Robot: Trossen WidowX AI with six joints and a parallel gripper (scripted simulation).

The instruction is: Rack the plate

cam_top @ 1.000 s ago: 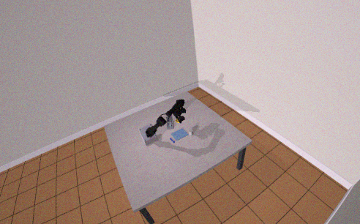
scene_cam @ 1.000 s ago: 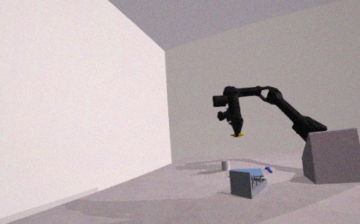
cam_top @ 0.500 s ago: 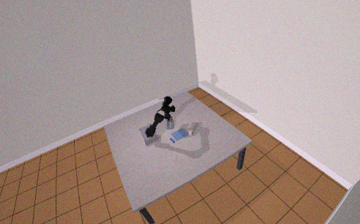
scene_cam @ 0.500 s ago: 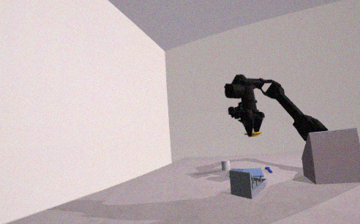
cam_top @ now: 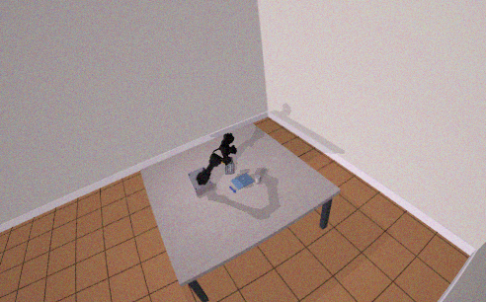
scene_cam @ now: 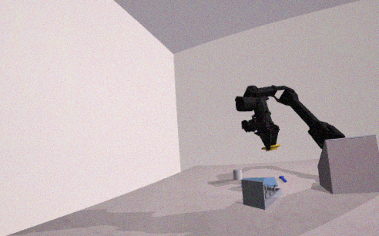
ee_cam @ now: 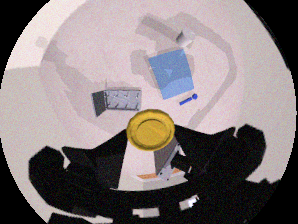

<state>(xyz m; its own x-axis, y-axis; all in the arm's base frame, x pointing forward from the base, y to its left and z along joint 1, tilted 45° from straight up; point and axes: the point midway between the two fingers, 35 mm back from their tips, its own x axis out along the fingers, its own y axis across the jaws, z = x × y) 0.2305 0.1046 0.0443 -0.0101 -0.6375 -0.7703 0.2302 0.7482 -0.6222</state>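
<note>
The dish rack is 40 mm ahead of my gripper tip, 80 mm to the left of it and 130 mm below it. From my gripper tip the other things lie so: yellow plate (10 mm above); white cup (180 mm ahead, 180 mm to the right, 130 mm below); light blue mat (70 mm ahead, 120 mm to the right, 150 mm below).
</note>
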